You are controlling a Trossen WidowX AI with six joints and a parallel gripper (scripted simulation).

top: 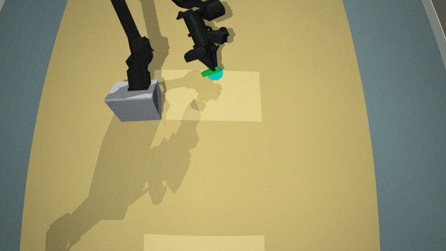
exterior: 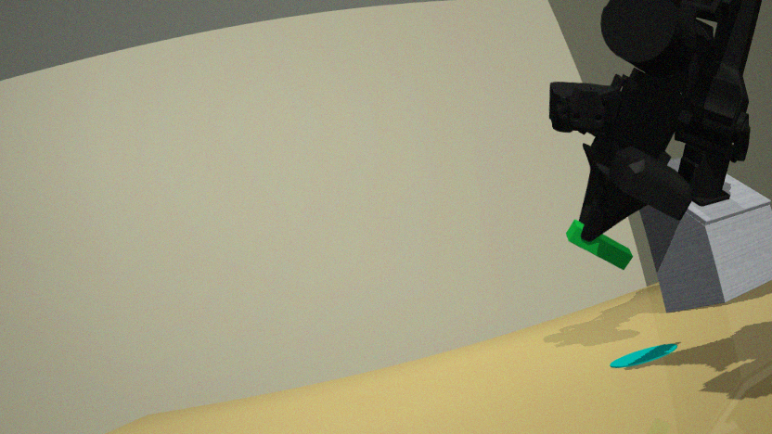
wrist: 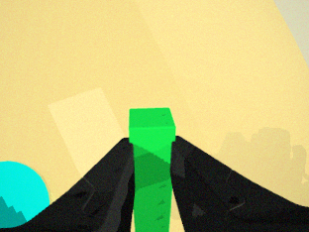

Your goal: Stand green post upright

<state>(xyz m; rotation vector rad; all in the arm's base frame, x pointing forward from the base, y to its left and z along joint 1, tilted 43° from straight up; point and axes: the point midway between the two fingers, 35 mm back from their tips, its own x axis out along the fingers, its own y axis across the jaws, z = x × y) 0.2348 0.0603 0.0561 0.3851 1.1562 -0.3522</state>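
The cyan circle lies 120 mm below my gripper tip and 50 mm to the left of it. The rest, counted from my gripper tip: green post (20 mm behind, 10 mm below).
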